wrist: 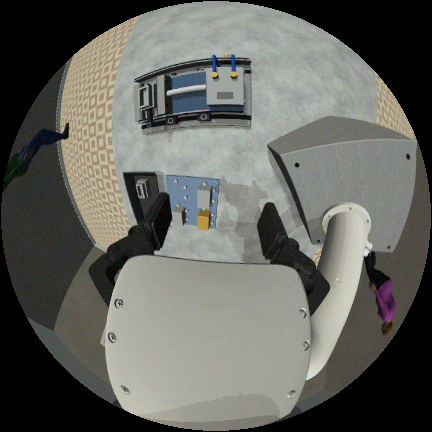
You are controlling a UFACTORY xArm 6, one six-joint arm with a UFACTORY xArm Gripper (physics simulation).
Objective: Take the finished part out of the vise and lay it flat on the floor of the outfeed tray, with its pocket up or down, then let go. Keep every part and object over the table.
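Places are measured from the arm's base along level axes (x ahead, y left, z up), in millimetres.
Where they show: gripper, fingertip midpoint: (215, 208); arm's base, link origin: (346, 223).
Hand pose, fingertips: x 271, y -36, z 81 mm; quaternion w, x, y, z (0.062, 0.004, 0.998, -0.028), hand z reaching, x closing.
Each offset is from my fingertips to the centre of the thing. "spot": to the spot under its first point.
The vise {dz -224, dx +120, dy -152 mm} (187, 107) stands at the upper left of the wrist view. A grey part with a rectangular pocket {dz -176, dx +187, dy -141 mm} (145, 96) sits at its left end, beside the upright jaw plate {spot: dz -177, dx +151, dy -137 mm} (161, 95). The dark outfeed tray {spot: dz -261, dx +285, dy +233 mm} (147, 207) lies below the vise at the left. Another small grey pocketed part {dz -244, dx +275, dy +140 mm} (142, 189) is inside it, near its far end. My gripper (215, 208) is open and empty, apart from the vise and high above the table. Its left finger hides the tray's near right part.
A blue studded plate {dz -269, dx +107, dy +188 mm} (175, 193) beside the tray bears two grey blocks {dz -247, dx +59, dy +141 mm} (204, 195) {dz -247, dx +147, dy +234 mm} (178, 215) and an orange block {dz -247, dx +57, dy +232 mm} (203, 220). A grey housing {spot: dz -177, dx +22, dy -149 mm} (225, 87) with blue hoses is on the vise's right end. A large grey box (355, 175) and a white arm tube (342, 260) are at the right.
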